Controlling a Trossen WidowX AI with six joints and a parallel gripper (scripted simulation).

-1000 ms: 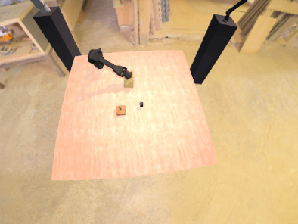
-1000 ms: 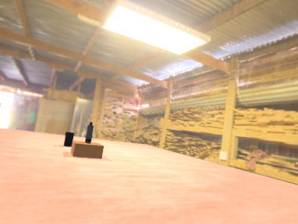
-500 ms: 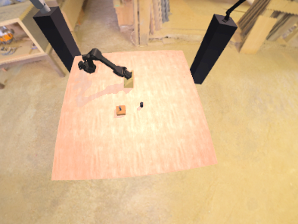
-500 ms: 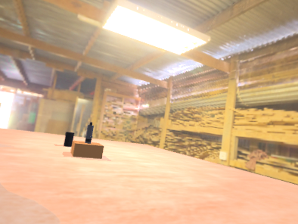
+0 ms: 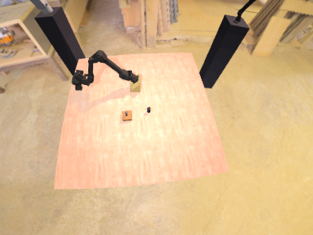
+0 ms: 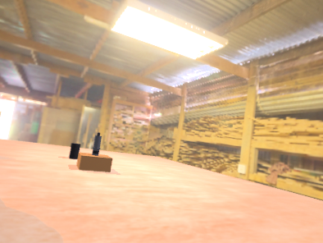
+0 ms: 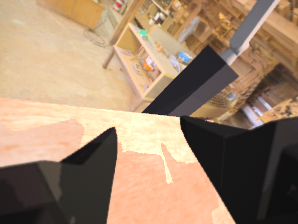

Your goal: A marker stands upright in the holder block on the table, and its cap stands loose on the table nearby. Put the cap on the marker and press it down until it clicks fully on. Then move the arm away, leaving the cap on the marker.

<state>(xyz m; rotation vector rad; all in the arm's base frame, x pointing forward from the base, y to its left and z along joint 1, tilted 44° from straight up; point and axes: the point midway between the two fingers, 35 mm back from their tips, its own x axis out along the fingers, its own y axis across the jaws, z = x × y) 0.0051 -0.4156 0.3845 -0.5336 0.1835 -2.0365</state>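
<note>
My gripper tip is 720 mm to the right of the dark cylindrical cap, 280 mm short of it and 30 mm above it. From my gripper tip the other things lie so: brown holder block: 550 mm to the left, 340 mm ahead, 40 mm below.
</note>
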